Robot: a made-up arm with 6 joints.
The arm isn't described. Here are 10 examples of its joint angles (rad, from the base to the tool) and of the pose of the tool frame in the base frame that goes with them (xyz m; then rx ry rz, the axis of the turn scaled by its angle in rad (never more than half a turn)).
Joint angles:
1: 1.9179 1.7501 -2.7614 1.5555 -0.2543 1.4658
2: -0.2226 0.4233 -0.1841 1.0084 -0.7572 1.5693
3: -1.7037 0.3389 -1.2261 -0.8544 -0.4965 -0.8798
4: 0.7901 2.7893 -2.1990 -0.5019 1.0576 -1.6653
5: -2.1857 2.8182 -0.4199 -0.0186 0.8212 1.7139
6: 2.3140 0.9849 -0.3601 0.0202 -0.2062 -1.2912
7: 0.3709 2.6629 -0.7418 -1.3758 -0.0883 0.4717
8: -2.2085 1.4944 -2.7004 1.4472 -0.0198 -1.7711
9: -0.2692 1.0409 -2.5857 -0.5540 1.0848 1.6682
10: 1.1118 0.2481 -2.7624 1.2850 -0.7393 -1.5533
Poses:
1: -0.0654 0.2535 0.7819 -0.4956 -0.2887 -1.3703
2: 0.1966 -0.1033 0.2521 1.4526 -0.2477 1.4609
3: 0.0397 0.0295 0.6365 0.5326 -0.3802 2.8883
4: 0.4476 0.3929 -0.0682 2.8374 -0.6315 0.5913
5: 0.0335 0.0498 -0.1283 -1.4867 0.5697 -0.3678
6: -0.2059 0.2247 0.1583 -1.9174 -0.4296 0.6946
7: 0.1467 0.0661 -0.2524 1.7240 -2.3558 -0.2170
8: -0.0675 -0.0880 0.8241 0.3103 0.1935 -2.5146
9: -0.0924 -0.0222 0.7623 1.0168 0.3114 0.7840
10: -0.2271 -0.6037 0.3893 1.3348 -0.5297 1.0729
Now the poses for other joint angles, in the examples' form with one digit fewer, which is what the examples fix.
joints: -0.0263 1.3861 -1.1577 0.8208 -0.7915 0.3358
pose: 0.423 -0.063 0.392 0.959 0.715 0.538
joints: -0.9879 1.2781 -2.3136 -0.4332 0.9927 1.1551
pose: 0.069 -0.168 0.725 1.297 0.564 -0.317
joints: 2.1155 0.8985 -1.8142 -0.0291 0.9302 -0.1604
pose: -0.066 0.113 0.665 -1.546 0.721 1.501
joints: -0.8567 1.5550 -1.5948 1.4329 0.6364 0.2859
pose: 0.349 -0.313 0.451 1.354 0.971 1.124
